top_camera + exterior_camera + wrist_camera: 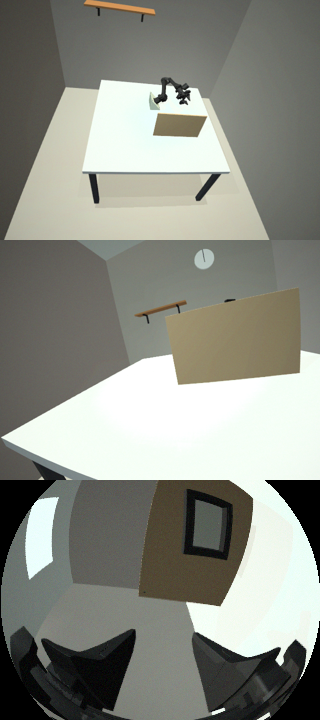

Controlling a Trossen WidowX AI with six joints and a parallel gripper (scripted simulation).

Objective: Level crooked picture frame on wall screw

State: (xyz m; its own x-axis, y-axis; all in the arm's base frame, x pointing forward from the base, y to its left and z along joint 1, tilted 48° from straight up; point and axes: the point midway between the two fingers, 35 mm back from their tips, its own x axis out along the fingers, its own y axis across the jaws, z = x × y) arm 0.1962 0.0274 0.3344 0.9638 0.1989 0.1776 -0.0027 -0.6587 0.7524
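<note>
Now: the picture frame 190 mm ahead of my gripper tip, 150 mm to the right of it and 100 mm below it. From my gripper tip the other things lie so: tan wall panel 210 mm ahead, 140 mm to the right, 110 mm below.
</note>
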